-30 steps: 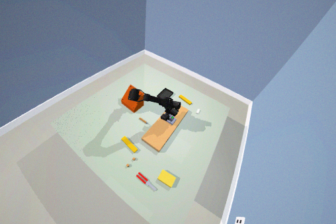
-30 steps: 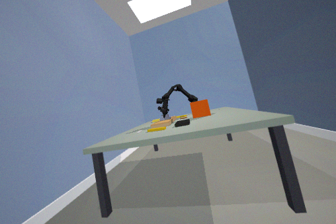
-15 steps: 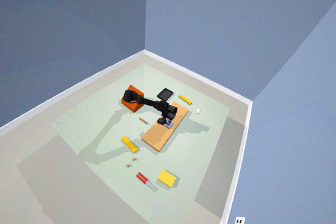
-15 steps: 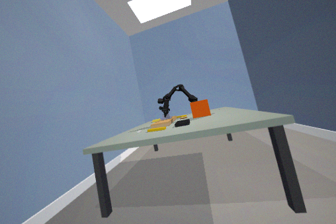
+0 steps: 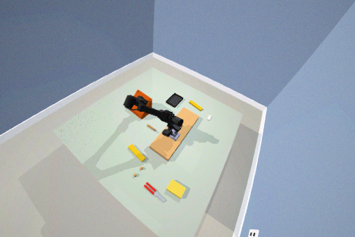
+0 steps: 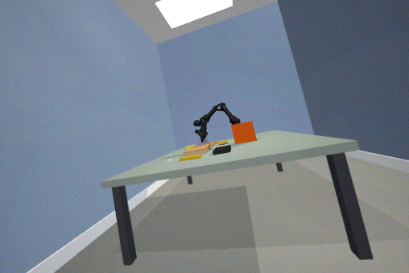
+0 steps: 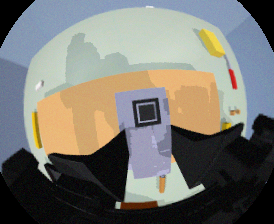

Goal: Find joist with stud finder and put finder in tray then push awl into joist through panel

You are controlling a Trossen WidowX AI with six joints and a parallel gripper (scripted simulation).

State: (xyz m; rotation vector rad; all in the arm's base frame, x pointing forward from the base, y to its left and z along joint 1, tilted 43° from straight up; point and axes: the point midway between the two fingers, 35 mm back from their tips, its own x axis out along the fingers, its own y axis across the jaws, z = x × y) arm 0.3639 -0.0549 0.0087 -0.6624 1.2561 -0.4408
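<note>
Now: gripper tip 37 cm to the right of the black tray, 24 cm past it and 5 cm above it. The rest, counted from my gripper tip: stud finder: 2 cm above, 1 cm ahead; then yellow block: 31 cm to the right, 26 cm ahead, 5 cm below; then awl: 17 cm behind, 6 cm below, 5 cm to the right.
</note>
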